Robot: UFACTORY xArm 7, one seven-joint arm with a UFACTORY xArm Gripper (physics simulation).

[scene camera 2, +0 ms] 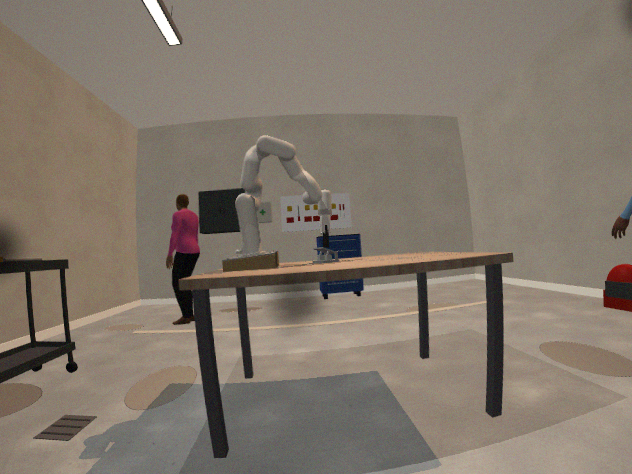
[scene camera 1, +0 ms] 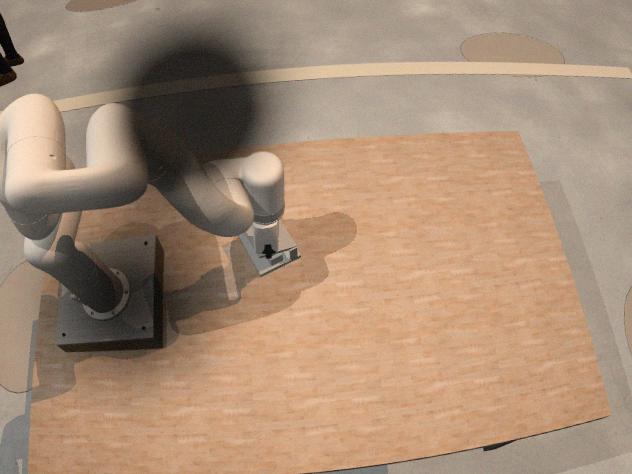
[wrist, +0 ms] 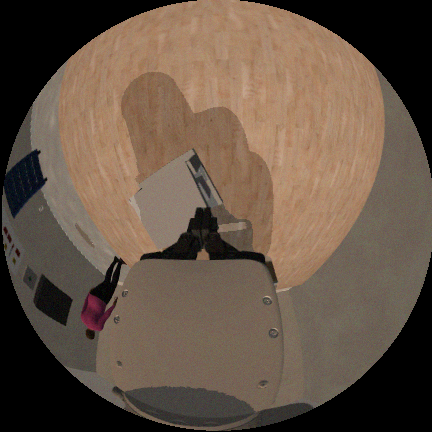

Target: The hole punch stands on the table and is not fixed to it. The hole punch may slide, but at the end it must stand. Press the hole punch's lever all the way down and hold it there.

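Places are measured from the arm's base along level axes (x ahead, y left, z up), in millimetres.
Pixels of known places: gripper, fingertip midpoint: (scene camera 2: pixel 326 247) (scene camera 1: pixel 268 250) (wrist: pixel 204 216); arm's base, link origin: (scene camera 2: pixel 253 254) (scene camera 1: pixel 106 294).
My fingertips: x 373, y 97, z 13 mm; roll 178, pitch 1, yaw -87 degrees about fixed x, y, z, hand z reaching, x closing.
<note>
Ahead of a thing's pixels: the offset from my fingertips to its middle. Level surfaces: height alone.
The grey hole punch @(5 mm back, 52 mm left, 39 mm down) (scene camera 1: pixel 277 259) (scene camera 2: pixel 325 261) (wrist: pixel 204 181) stands upright on the table near the robot's base. Its broad light lever @(5 mm back, 52 mm left, 16 mm down) (scene camera 1: pixel 286 237) (scene camera 2: pixel 319 249) (wrist: pixel 166 200) lies over the base and slants slightly, with a gap showing below it in the scene camera 2 view. My gripper (scene camera 1: pixel 268 254) (scene camera 2: pixel 326 246) (wrist: pixel 204 216) is shut and empty, pointing down. Its black fingertips are at the lever, near one long edge above the punch mechanism. Whether they touch it is too small to tell. The gripper and arm hide part of the lever.
The wooden table @(82 mm down) (scene camera 1: pixel 433 306) (scene camera 2: pixel 408 264) (wrist: pixel 310 125) carries the arm's dark base block (scene camera 1: pixel 109 326) (scene camera 2: pixel 250 261). The arm reaches over from that block to the punch. A person in pink (scene camera 2: pixel 184 234) (wrist: pixel 95 311) stands behind the table, and a blue cabinet (scene camera 2: pixel 349 244) (wrist: pixel 24 182) stands behind it too.
</note>
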